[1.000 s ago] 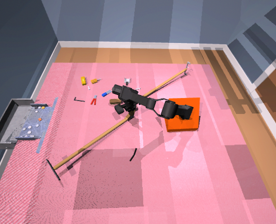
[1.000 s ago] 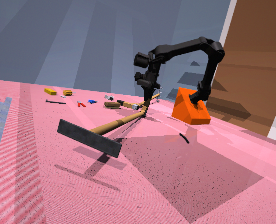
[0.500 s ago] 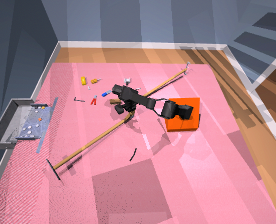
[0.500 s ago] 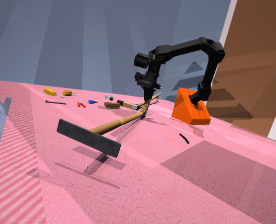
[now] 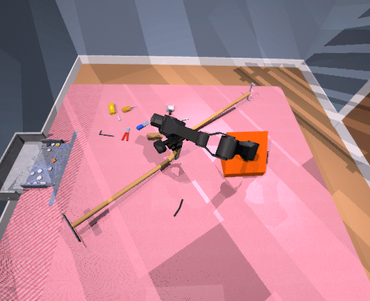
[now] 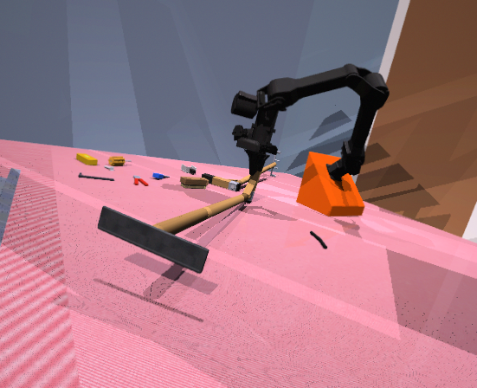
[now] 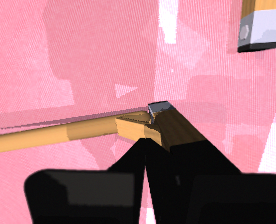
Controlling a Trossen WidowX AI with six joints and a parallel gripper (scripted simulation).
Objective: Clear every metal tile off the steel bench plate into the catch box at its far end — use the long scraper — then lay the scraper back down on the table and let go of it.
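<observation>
The long scraper is 180 mm to the left of my gripper tip and 180 mm ahead of it. The rest, counted from my gripper tip: wooden block: 140 mm to the right, 110 mm ahead, 70 mm below; then black strip: 270 mm to the left, 80 mm below, 40 mm behind; then blue tool: 230 mm to the right, 190 mm ahead, 80 mm below.
</observation>
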